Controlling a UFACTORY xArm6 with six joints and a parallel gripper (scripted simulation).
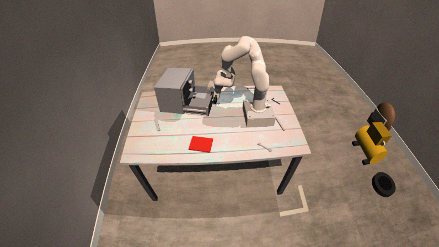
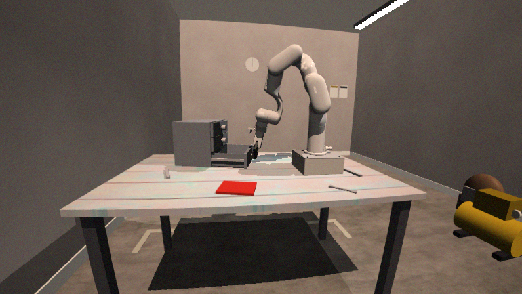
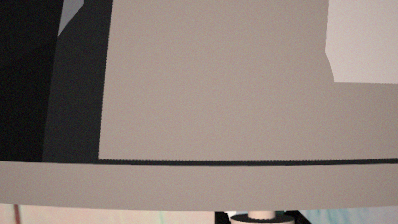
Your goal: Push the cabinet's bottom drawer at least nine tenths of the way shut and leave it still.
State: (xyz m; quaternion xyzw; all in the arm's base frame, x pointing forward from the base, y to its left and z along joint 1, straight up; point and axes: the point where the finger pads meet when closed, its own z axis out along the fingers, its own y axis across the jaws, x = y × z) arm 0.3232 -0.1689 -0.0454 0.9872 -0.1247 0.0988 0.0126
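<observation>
The bottom drawer is 130 mm ahead of my hand, 30 mm to the right of it and 20 mm below it. Also, from my hand: flat red square 420 mm to the left, 130 mm ahead, 40 mm below; tool 530 mm behind, 40 mm below, 20 mm to the right.
</observation>
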